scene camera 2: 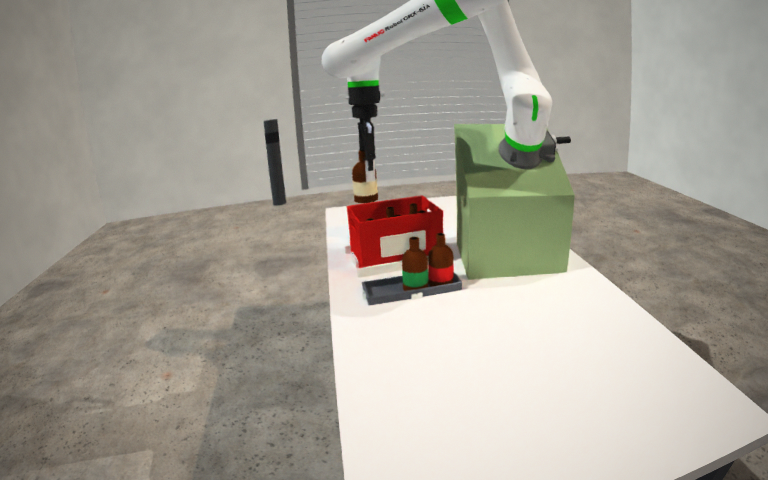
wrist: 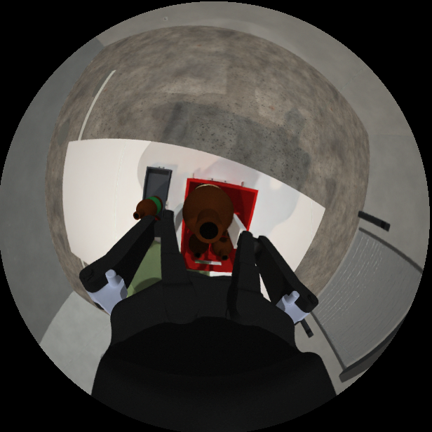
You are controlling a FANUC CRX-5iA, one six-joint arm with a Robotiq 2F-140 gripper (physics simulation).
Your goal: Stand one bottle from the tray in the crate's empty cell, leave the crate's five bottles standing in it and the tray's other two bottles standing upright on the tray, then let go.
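Frame: origin at the arm's base, x down, y ahead, z right, level; millimetres.
Seen in the pictures: gripper, fingertip midpoint: (scene camera 2: 368,178); arm's base at its link origin: (scene camera 2: 520,153).
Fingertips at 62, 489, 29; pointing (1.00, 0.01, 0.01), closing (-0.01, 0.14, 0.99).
Note:
Pixels of each thing's top centre, then the offset from my fingertips to it, as dx, dy, dz. "spot": a spot on its surface instead. Level surfaces: height alone.
- brown bottle with a cream label, top centre: (scene camera 2: 362,150) -88, +12, -2
- red crate at its top centre: (scene camera 2: 393,208) +120, -75, +54
- green-labelled bottle at its top centre: (scene camera 2: 413,238) +135, -107, -186
- red-labelled bottle at its top centre: (scene camera 2: 440,234) +135, -185, -173
- dark tray at a spot on its surface: (scene camera 2: 382,289) spot: +290, -11, -177
- white table at its surface level: dx +296
My gripper (scene camera 2: 369,169) (wrist: 206,215) is shut on a brown bottle with a cream label (scene camera 2: 364,186) (wrist: 207,205). The bottle hangs upright above the red crate (scene camera 2: 368,243) (wrist: 252,200), its base a little higher than the rim in the scene view. Necks of bottles show inside the crate; in the wrist view the held bottle hides much of the inside, and the empty cell cannot be made out. A green-labelled bottle (scene camera 2: 415,266) (wrist: 148,207) and a red-labelled bottle (scene camera 2: 440,263) stand upright on the dark tray (scene camera 2: 382,289) (wrist: 158,182).
The tray lies in front of the crate on the white table (scene camera 2: 481,362) (wrist: 95,190). The green pedestal (scene camera 2: 515,232) (wrist: 147,270) with the arm's base stands right of the crate in the scene view. A dark post (scene camera 2: 274,164) shows at the left beyond the table.

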